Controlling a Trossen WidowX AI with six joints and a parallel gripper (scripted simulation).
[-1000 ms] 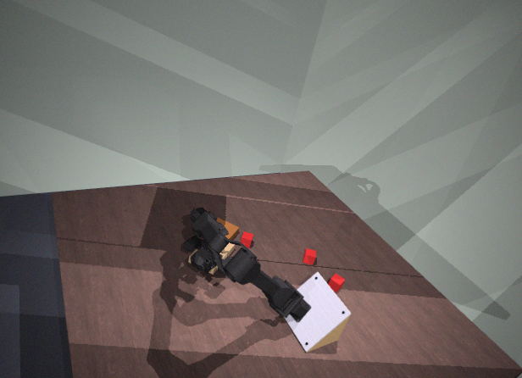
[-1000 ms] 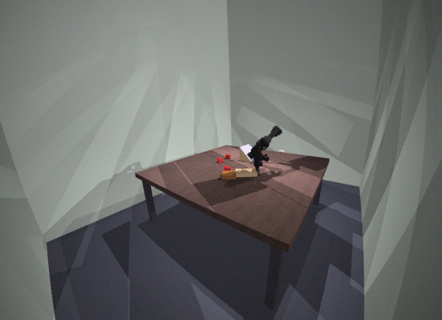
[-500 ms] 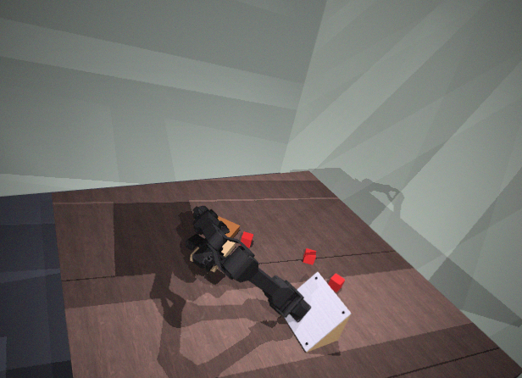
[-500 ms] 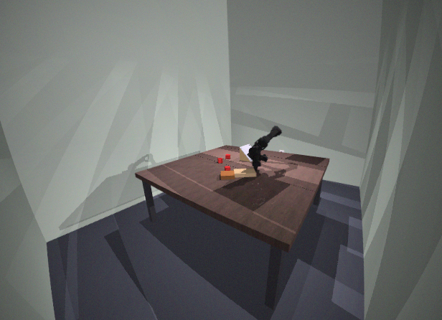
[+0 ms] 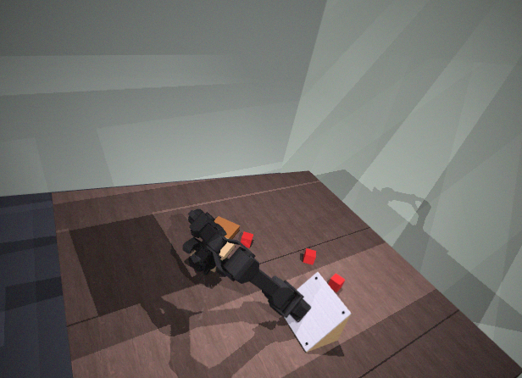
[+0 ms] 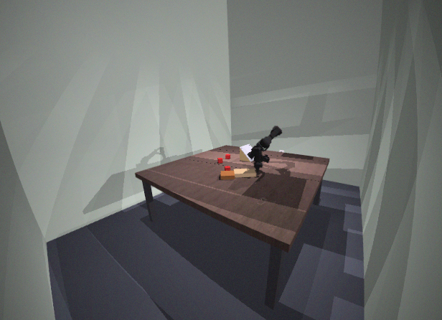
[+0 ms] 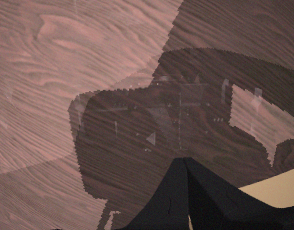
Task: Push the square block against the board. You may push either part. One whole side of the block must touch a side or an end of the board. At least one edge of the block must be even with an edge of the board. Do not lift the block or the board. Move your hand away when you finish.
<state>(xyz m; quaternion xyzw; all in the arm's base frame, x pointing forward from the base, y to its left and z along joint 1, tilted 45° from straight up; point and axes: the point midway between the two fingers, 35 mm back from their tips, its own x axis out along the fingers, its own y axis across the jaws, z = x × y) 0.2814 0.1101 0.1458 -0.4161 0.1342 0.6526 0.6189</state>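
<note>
Now: gripper tip 80 mm to the left of the pale board, 80 mm short of it and 10 mm below it. The rest, counted from my gripper tip: square block 180 mm ahead, 170 mm to the right, 10 mm above.
</note>
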